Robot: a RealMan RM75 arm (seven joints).
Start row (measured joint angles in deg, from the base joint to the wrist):
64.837, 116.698, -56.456, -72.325, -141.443, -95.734, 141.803
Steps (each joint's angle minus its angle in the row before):
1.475, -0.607, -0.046, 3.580, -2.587, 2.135, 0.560
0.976, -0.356, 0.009, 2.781, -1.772, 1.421, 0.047
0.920, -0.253, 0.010, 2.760, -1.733, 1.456, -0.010
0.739, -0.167, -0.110, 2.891, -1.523, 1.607, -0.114
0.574, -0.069, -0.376, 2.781, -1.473, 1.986, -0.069
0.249, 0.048, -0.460, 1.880, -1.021, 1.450, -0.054
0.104, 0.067, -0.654, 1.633, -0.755, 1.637, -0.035
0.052, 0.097, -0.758, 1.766, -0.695, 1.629, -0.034
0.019, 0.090, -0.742, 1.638, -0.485, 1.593, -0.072
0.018, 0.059, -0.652, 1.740, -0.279, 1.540, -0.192
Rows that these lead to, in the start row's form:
66.312, 116.091, -56.502, -68.745, -144.030, -93.599, 142.363
67.288, 115.735, -56.493, -65.964, -145.802, -92.178, 142.410
68.208, 115.482, -56.483, -63.204, -147.535, -90.722, 142.400
68.947, 115.315, -56.593, -60.313, -149.058, -89.115, 142.286
69.521, 115.246, -56.969, -57.532, -150.531, -87.129, 142.217
69.770, 115.294, -57.429, -55.652, -151.552, -85.679, 142.163
69.874, 115.361, -58.083, -54.019, -152.307, -84.042, 142.128
69.926, 115.458, -58.841, -52.253, -153.002, -82.413, 142.094
69.945, 115.548, -59.583, -50.615, -153.487, -80.820, 142.022
69.963, 115.607, -60.235, -48.875, -153.766, -79.280, 141.830

